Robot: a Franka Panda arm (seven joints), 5 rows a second.
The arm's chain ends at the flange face. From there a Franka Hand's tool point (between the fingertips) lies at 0.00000 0.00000 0.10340 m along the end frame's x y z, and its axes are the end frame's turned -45 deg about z.
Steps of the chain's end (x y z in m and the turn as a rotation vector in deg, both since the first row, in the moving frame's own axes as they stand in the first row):
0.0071, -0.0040, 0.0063, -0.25, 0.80, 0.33
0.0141, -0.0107, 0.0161, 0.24, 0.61, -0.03
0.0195, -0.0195, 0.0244, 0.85, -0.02, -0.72
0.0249, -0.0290, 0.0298, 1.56, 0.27, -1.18
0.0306, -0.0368, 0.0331, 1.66, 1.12, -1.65
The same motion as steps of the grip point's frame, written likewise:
0.0085, 0.0035, 0.0063, -0.74, 0.39, 0.33
0.0186, 0.0029, 0.0161, -0.26, 0.60, -0.03
0.0286, -0.0011, 0.0244, 0.62, 0.59, -0.72
0.0404, -0.0046, 0.0298, 0.91, 1.29, -1.18
0.0512, -0.0051, 0.0330, 0.38, 1.97, -1.65

